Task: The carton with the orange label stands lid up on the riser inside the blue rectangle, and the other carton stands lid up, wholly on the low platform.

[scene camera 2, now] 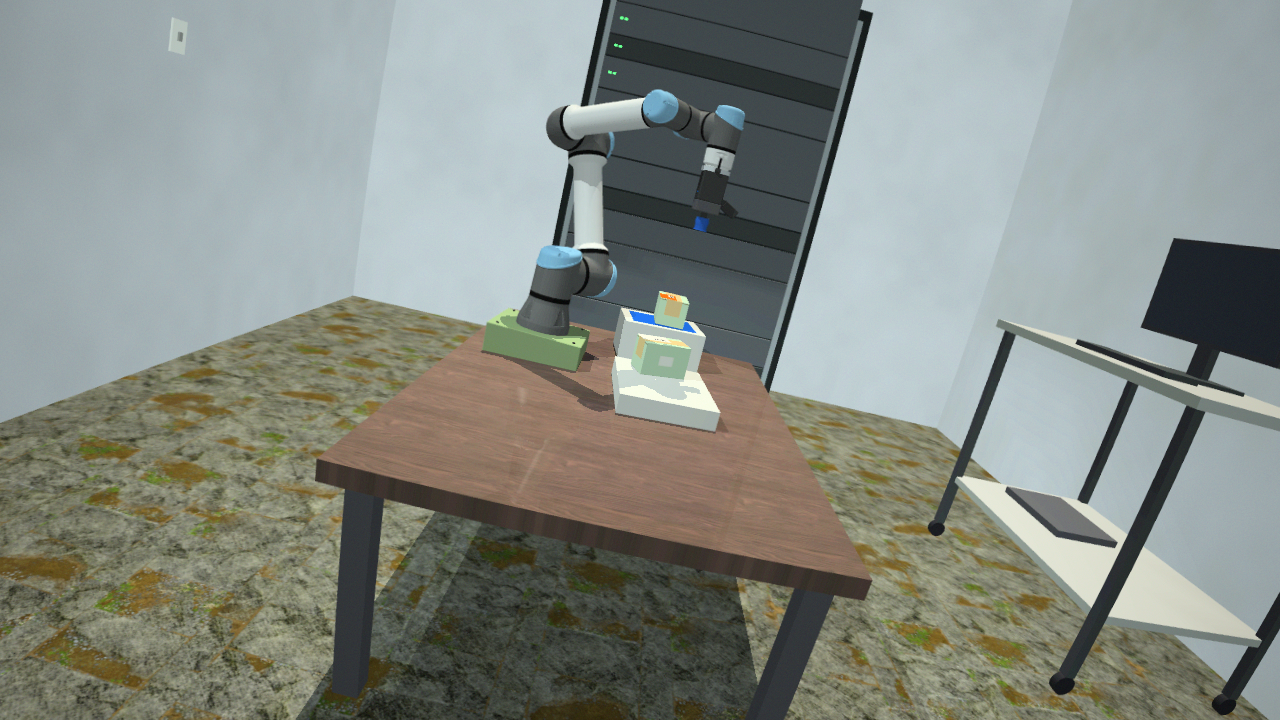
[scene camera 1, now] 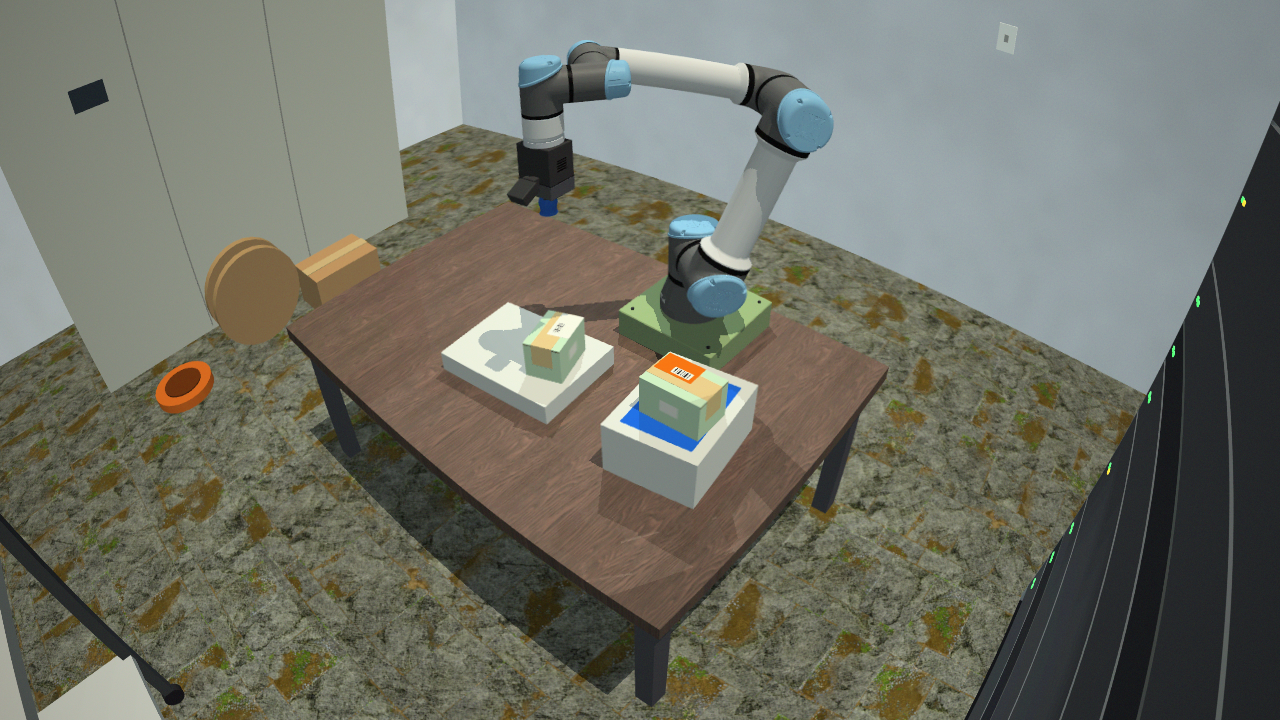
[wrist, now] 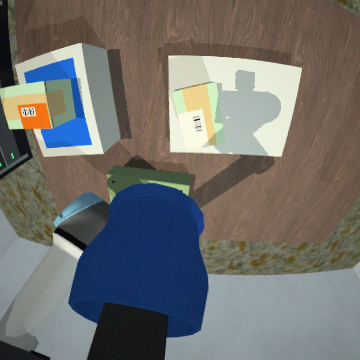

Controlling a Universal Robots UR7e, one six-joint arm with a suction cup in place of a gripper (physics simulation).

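Note:
The carton with the orange label (scene camera 1: 682, 398) (scene camera 2: 671, 310) (wrist: 35, 100) stands lid up on the white riser (scene camera 1: 648, 465) (scene camera 2: 697, 354) (wrist: 97, 100). It is over the blue rectangle (scene camera 1: 660, 433) (scene camera 2: 642, 317) (wrist: 70, 139); its base comes close to the rectangle's right edge in scene camera 1. The other carton (scene camera 1: 553, 349) (scene camera 2: 662, 358) (wrist: 197, 120), with a white label on top, stands lid up on the low platform (scene camera 1: 546, 396) (scene camera 2: 666, 413) (wrist: 291, 85), near one end. My blue suction cup (scene camera 1: 547, 211) (scene camera 2: 700, 227) (wrist: 157, 192) is off and bare, high above the table, apart from both cartons.
The green base block (scene camera 1: 657, 336) (scene camera 2: 533, 349) of the arm stands on the brown table (scene camera 1: 537, 483) (scene camera 2: 572, 474) behind the platforms. A dark server rack (scene camera 2: 716, 116) stands beyond the table. A cart (scene camera 2: 1136, 380) stands to the right in scene camera 2.

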